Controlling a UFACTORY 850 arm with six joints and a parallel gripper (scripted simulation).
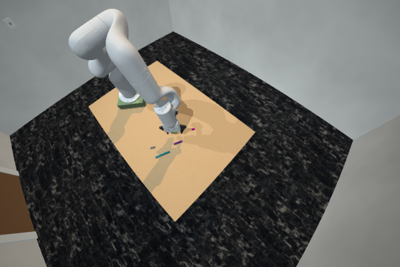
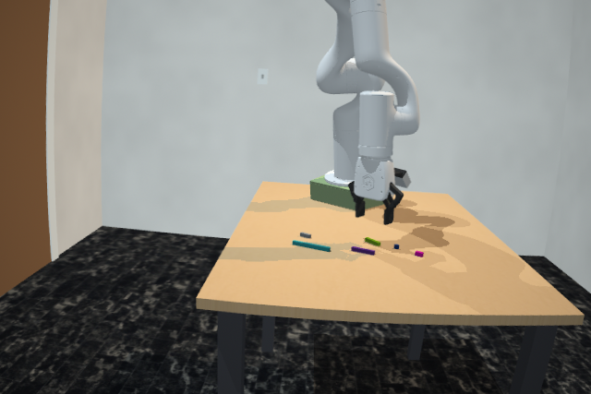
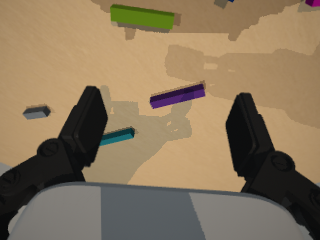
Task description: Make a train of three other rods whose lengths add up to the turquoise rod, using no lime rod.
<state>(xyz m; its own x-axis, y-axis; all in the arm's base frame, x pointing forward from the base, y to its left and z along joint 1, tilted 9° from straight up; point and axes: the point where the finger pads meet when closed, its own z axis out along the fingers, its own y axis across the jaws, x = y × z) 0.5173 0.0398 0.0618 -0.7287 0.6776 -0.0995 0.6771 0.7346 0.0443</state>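
The blue rod lies 1 cm behind my hand, 7 cm to the left of it and 8 cm below it. The rest, counted from my hand: purple rod: 4 cm ahead, 2 cm to the right, 8 cm below; lime rod: 4 cm behind, 1 cm to the left, 8 cm below; magenta rod: 4 cm ahead, 12 cm to the left, 8 cm below.
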